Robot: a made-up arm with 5 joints.
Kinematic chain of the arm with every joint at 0, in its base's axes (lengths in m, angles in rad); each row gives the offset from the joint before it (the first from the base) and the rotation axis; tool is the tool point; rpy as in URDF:
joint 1: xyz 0 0 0.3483 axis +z
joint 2: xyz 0 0 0 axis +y
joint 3: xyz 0.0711 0 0.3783 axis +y
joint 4: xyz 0.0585 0 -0.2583 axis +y
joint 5: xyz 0.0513 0 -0.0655 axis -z
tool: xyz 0 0 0 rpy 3.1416 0 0
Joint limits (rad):
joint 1: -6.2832..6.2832
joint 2: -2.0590..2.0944
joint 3: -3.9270..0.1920
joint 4: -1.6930..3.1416
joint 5: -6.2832..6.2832
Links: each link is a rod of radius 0.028 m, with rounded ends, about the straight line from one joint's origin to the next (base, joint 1, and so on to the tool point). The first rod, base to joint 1, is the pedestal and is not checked.
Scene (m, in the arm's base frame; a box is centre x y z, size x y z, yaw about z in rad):
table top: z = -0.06
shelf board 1: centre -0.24 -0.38 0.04 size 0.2 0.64 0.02 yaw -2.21
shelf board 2: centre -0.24 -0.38 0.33 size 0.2 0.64 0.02 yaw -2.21
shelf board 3: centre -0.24 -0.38 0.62 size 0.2 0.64 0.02 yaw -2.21
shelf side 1: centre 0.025 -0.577 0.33 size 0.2 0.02 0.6 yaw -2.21
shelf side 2: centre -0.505 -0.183 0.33 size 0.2 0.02 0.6 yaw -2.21
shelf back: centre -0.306 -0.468 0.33 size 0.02 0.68 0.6 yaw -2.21
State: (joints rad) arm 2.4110 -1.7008 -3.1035 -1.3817 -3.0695
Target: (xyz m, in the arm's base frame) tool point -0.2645 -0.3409 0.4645
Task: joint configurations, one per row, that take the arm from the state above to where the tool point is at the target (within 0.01 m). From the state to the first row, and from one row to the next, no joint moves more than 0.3 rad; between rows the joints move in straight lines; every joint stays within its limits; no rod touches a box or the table.
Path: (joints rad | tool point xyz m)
1: 2.5590 -1.5308 -2.8310 -1.3628 -3.0695 | 0.5253 -0.3461 0.3855
2: 2.7069 -1.3608 -2.5584 -1.3438 -3.0695 | 0.5506 -0.2556 0.5617
3: 2.8549 -1.1907 -2.2859 -1.3249 -3.0695 | 0.5043 -0.1487 0.7225
4: 3.0028 -1.0207 -2.0134 -1.3060 -3.0695 | 0.3916 -0.0547 0.8458
5: 3.1508 -0.8507 -1.7409 -1.2870 -3.0695 | 0.2344 0.0022 0.9160
6: 3.2987 -0.6807 -1.4683 -1.2681 -3.0695 | 0.0649 0.0103 0.9263
7: 3.4467 -0.5107 -1.1958 -1.2492 -3.0695 | -0.0828 -0.0261 0.8798
8: 3.5947 -0.3407 -0.9233 -1.2302 -3.0695 | -0.1826 -0.0889 0.7896
9: 3.7426 -0.1706 -0.6508 -1.2113 -3.0695 | -0.2232 -0.1530 0.6752
10: 3.8906 -0.0006 -0.3782 -1.1923 -3.0695 | -0.2096 -0.1949 0.5596
11: 4.0385 0.1694 -0.1057 -1.1734 -3.0695 | -0.1606 -0.2010 0.4645
12: 4.0432 0.2657 -0.3166 -1.1600 -3.0695 | -0.1978 -0.2501 0.4646
13: 4.0479 0.3619 -0.5275 -1.1467 -3.0695 | -0.2326 -0.2969 0.4647
14: 4.0525 0.4582 -0.7384 -1.1333 -3.0695 | -0.2645 -0.3409 0.4645

